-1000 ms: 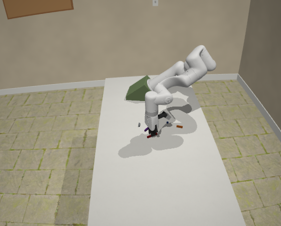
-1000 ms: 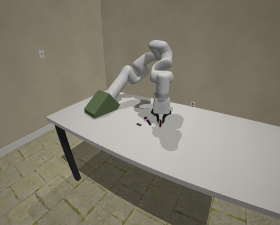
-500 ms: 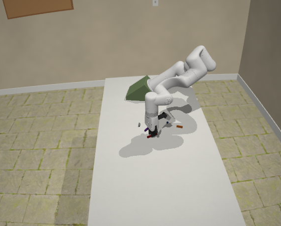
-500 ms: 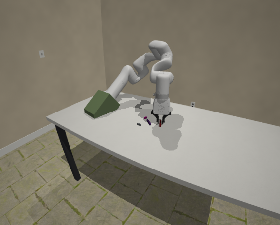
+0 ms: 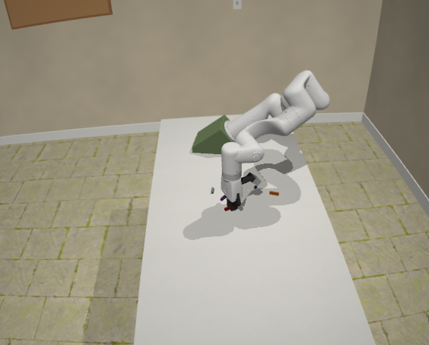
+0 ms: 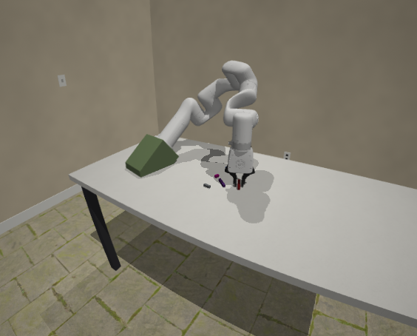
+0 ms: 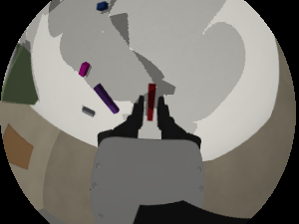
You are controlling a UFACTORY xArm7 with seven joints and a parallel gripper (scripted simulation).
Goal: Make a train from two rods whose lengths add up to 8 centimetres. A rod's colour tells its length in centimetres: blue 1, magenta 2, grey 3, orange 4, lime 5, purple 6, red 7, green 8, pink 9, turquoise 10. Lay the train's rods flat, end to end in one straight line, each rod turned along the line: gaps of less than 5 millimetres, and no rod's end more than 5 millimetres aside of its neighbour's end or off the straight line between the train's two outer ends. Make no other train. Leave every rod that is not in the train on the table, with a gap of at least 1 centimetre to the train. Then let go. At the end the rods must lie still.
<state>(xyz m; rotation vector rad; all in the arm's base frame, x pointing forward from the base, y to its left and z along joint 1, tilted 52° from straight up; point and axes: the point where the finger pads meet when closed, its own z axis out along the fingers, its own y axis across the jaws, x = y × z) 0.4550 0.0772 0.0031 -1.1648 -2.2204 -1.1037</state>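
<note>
My gripper is now 20 mm above the red rod. From my hand the other things lie so: magenta rod: 120 mm behind, 20 mm below; then grey rod: 100 mm behind, 100 mm to the right, 20 mm below; then purple rod: 60 mm behind, 40 mm to the right, 20 mm below.
</note>
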